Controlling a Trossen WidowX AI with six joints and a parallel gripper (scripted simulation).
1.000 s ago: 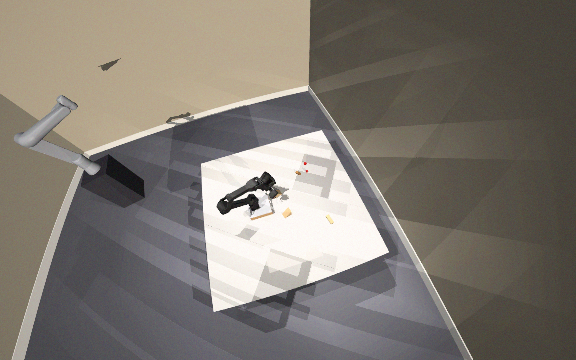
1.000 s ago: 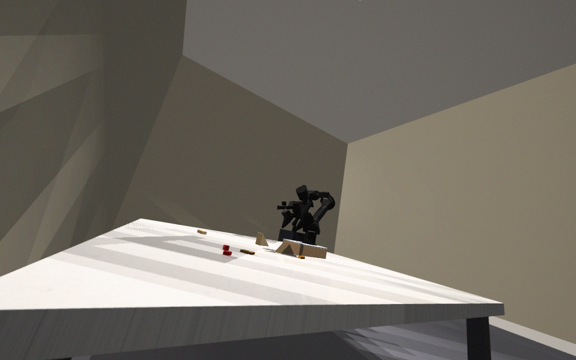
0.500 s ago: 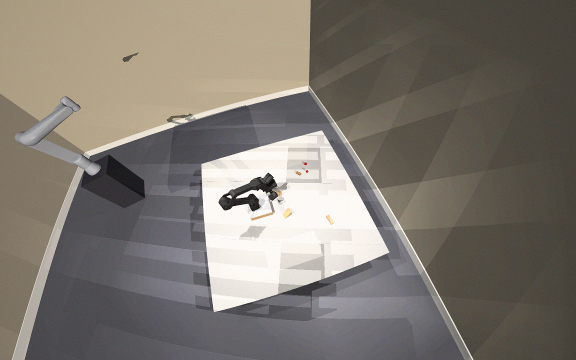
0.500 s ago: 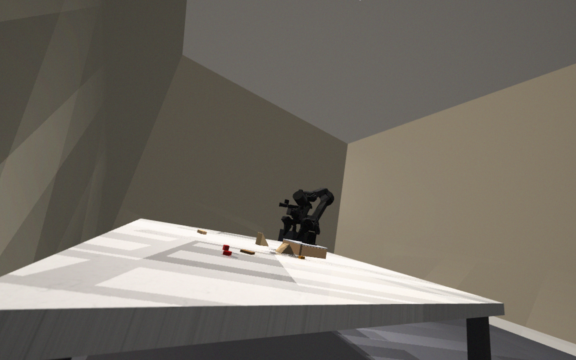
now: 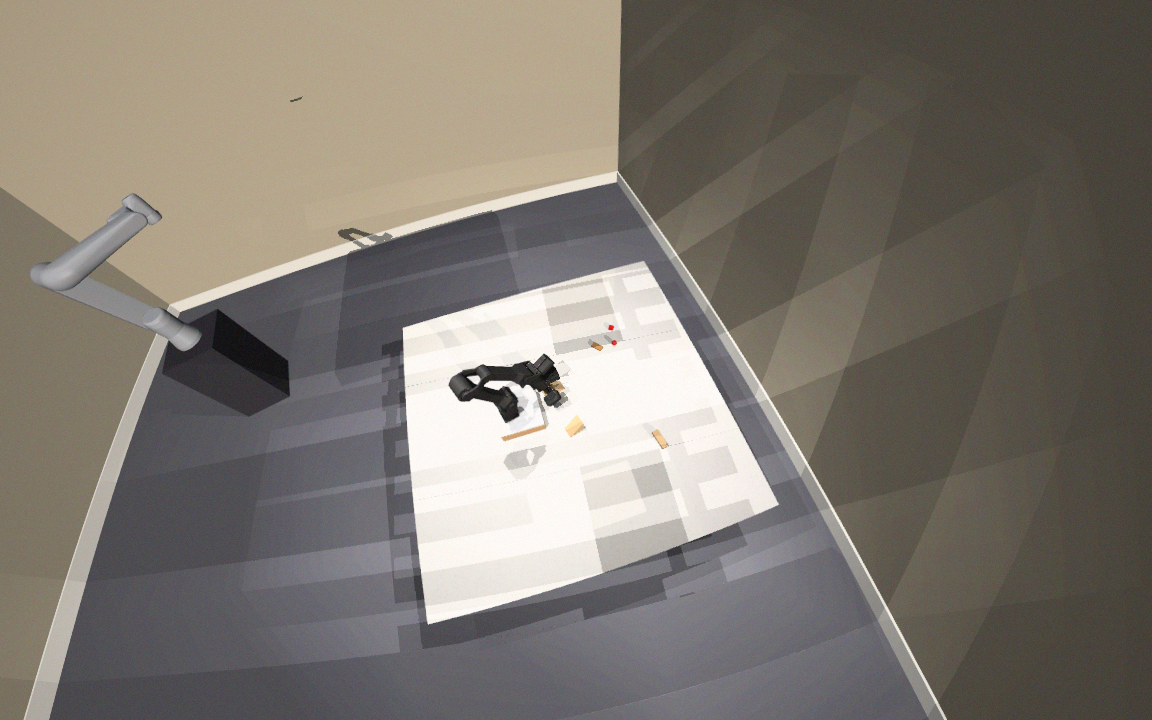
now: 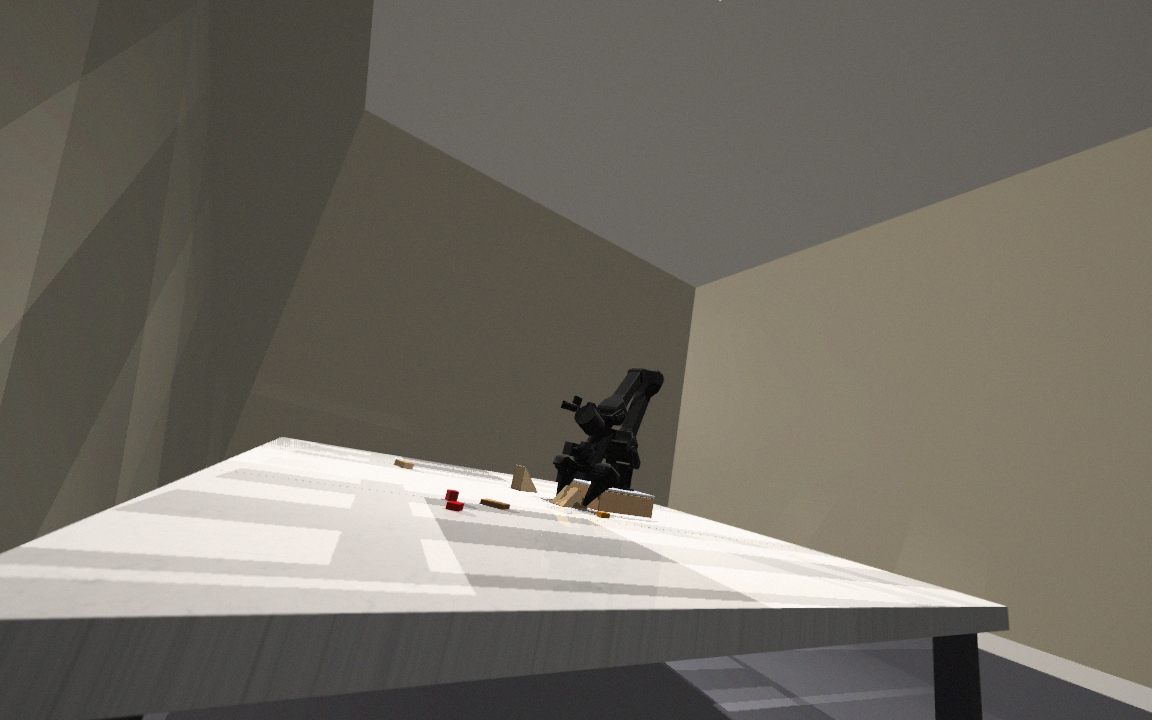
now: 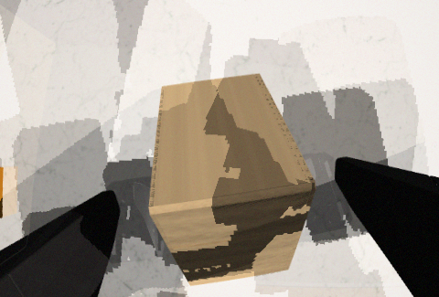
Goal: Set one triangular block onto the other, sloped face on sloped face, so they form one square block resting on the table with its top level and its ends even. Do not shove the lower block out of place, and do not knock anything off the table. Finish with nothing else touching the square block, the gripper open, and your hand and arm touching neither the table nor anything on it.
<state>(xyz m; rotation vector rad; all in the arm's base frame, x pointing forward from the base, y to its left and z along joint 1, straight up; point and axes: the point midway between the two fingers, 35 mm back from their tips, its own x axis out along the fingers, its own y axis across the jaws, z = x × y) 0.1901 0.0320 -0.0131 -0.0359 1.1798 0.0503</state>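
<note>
The orange bit is 11 cm to the left of my gripper tip and 1 cm below it.
</note>
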